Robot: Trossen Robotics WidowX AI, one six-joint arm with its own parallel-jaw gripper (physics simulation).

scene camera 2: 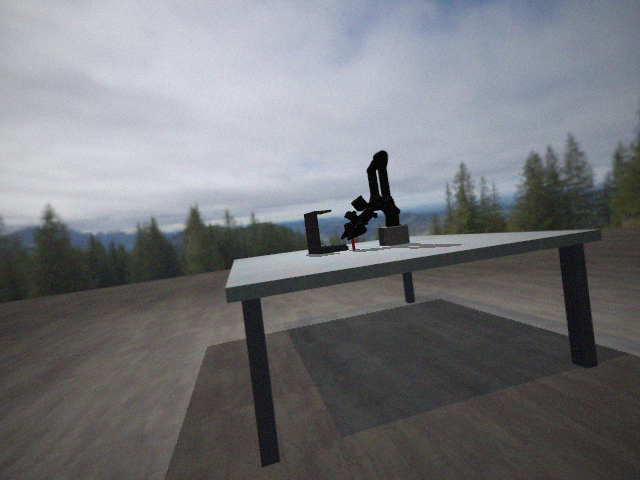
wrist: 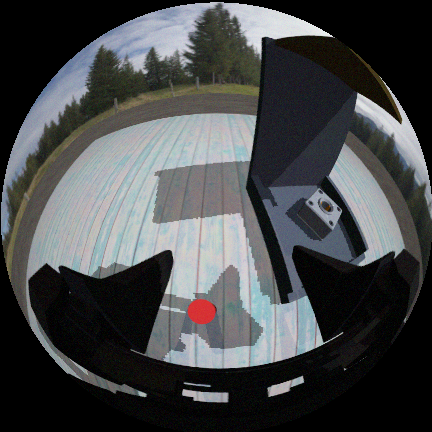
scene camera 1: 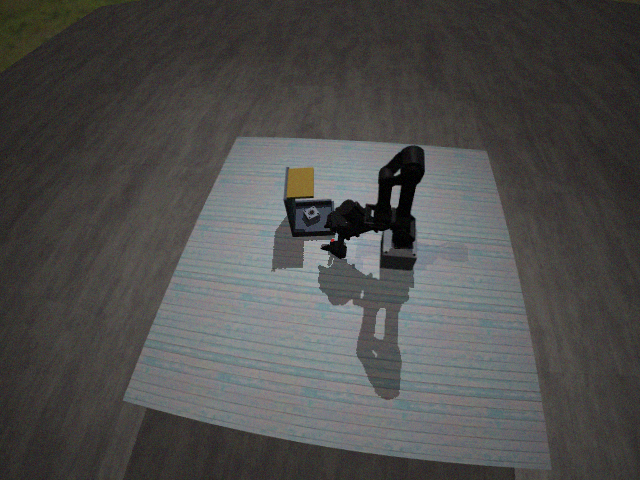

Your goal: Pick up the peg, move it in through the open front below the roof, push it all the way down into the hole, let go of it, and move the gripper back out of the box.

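Seen in the pictures: gripper, fingertip midpoint: (scene camera 2: 344, 239) (wrist: 234, 255) (scene camera 1: 323, 237); arm's base, origin of the base link: (scene camera 2: 393, 225) (scene camera 1: 402, 240).
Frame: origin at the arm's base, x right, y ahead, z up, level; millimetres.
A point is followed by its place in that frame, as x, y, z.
Note:
The red peg (scene camera 1: 332, 240) {14, 245, -19} (scene camera 2: 353, 243) {8, 246, -63} (wrist: 201, 311) {14, 244, -19} stands upright on the table beside the box. In the wrist view its round top shows between the fingers, nearer the left one. My gripper (scene camera 1: 329, 237) {38, 281, -38} (scene camera 2: 345, 237) {38, 281, -38} (wrist: 234, 255) {38, 281, -38} is open, tilted downward, with its fingers apart on either side of the peg's upper part and nothing gripped. The dark box (scene camera 2: 312, 232) {149, 408, 18} (wrist: 300, 115) {135, 398, 30} has a tall wall and a yellow roof (scene camera 1: 300, 182) {161, 354, 126} (scene camera 2: 324, 211) {97, 346, 119} (wrist: 345, 60). A light block (scene camera 1: 311, 212) {181, 333, -67} (wrist: 316, 220) {154, 317, -70} with a round hole on top sits turned on the box floor. Fingers and arm partly hide the peg in scene camera 1.
The box's low rim (scene camera 1: 312, 235) {86, 326, -93} (wrist: 270, 245) {87, 302, -85} is close to the peg and to the right finger in the wrist view. The arm's base (scene camera 1: 398, 258) {-61, 19, -18} (scene camera 2: 393, 235) {-58, 47, -48} stands on the table (scene camera 1: 258, 330) {-292, 491, -98} (scene camera 2: 289, 268) {-340, 688, -99} to the right of the box in scene camera 1.

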